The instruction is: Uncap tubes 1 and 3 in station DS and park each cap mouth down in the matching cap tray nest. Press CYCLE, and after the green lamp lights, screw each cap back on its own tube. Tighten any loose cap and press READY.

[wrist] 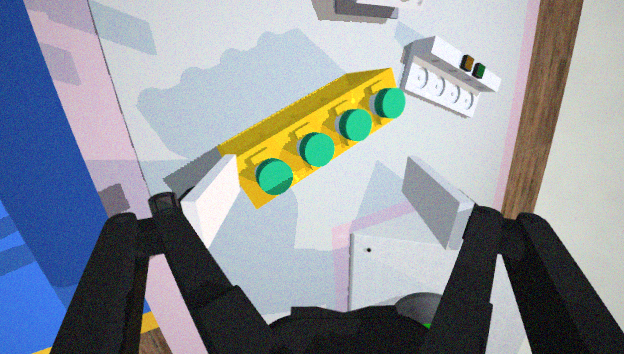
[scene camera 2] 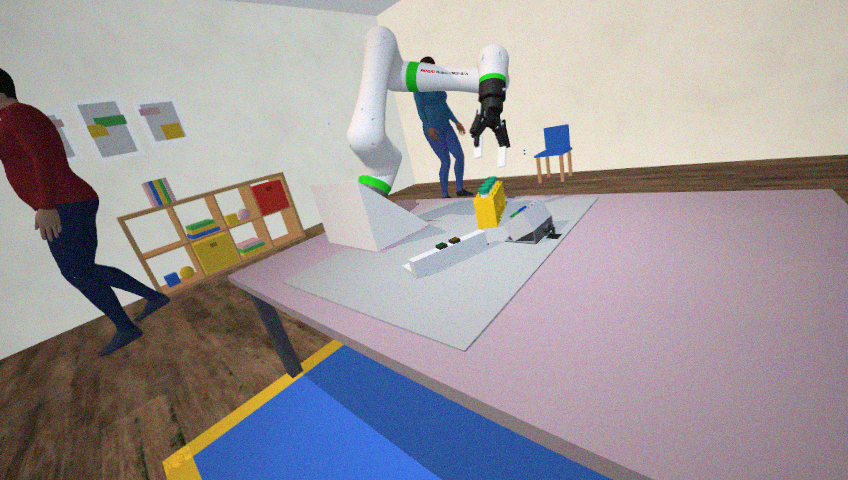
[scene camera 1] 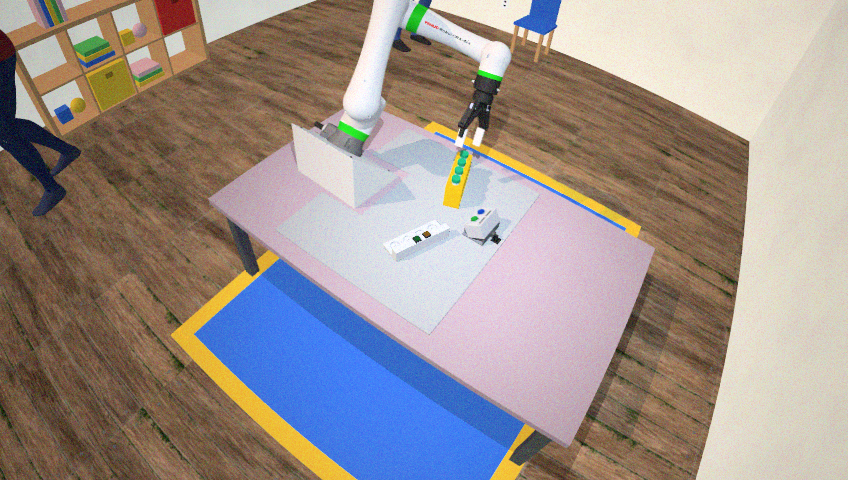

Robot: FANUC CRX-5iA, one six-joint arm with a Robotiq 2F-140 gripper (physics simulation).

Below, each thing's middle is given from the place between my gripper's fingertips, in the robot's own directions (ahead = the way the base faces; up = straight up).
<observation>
My gripper is now 240 mm short of the grey button box (scene camera 2: 528,225), 170 mm to the left of it and 140 mm above it.
</observation>
